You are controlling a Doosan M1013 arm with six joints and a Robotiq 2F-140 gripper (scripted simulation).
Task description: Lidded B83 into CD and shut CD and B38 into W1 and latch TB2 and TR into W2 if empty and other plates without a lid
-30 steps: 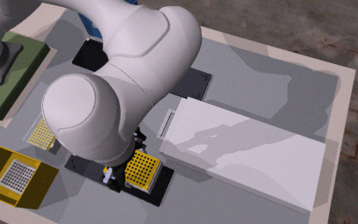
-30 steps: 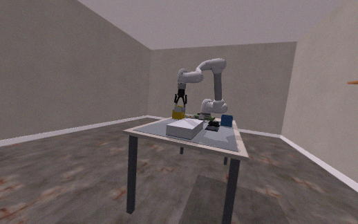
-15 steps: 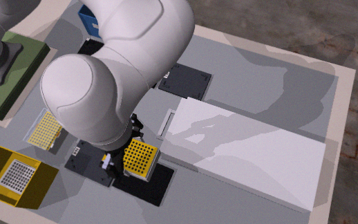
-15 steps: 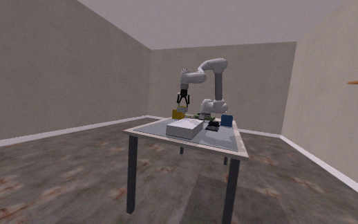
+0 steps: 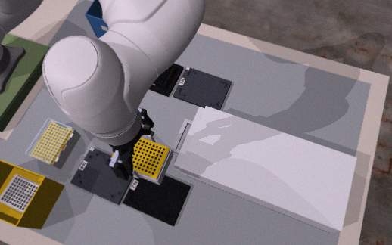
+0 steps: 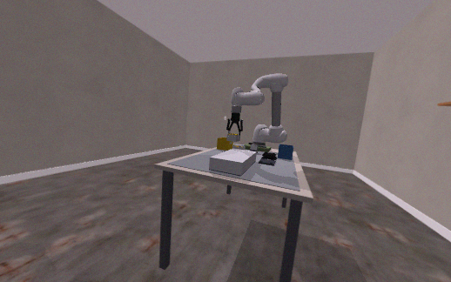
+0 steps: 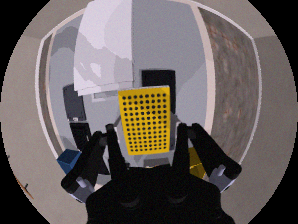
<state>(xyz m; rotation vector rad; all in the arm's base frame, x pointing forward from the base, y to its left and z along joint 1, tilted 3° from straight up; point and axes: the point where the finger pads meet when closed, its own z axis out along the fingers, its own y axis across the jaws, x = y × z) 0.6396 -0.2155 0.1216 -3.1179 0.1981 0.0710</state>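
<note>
Now: hand 260 mm past the blue bin W2, 490 mm to the right of it and 150 mm above it. The rest, counted from my hand: yellow tip rack 10 mm behind, 10 mm below; flat grey lid 170 mm ahead, 110 mm to the left, 160 mm below; clear assay plate 170 mm ahead, 110 mm to the left, 170 mm below.
</note>
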